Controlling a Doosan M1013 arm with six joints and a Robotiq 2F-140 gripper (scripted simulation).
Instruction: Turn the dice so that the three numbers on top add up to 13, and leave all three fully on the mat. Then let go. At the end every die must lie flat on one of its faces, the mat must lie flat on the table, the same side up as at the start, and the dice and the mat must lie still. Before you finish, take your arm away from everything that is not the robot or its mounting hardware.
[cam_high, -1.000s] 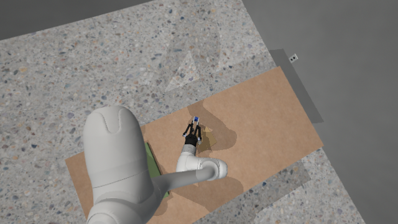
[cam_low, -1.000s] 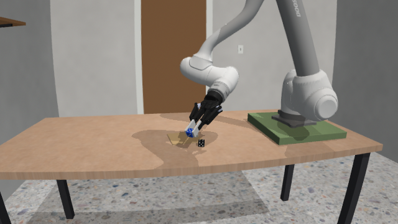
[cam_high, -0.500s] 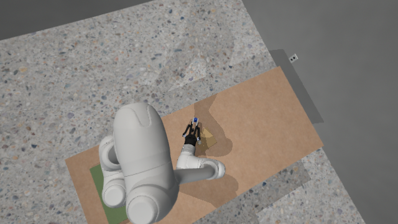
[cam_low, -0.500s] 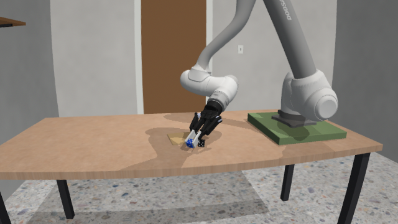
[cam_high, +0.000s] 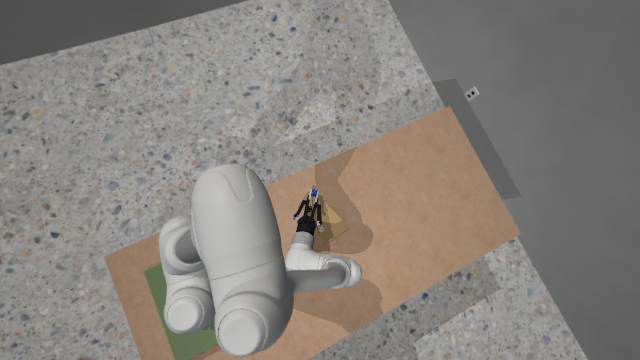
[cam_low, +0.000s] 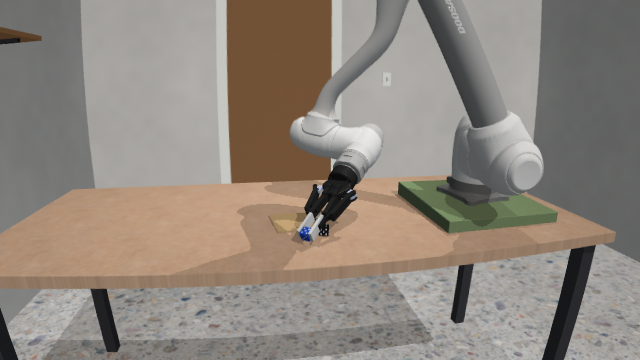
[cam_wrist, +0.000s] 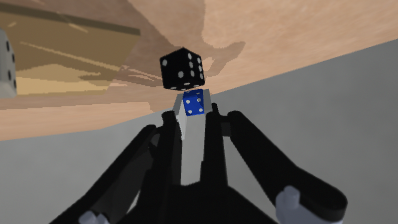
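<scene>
Now: the blue die 20 mm ahead of my hand, 10 mm to the left of it and 10 mm below it. From my hand the other things lie so: white die 140 mm to the right, 60 mm behind, 20 mm below; then tan mat 150 mm to the right, 40 mm below, 10 mm behind; then black die 50 mm behind, 40 mm to the right, 30 mm below.
</scene>
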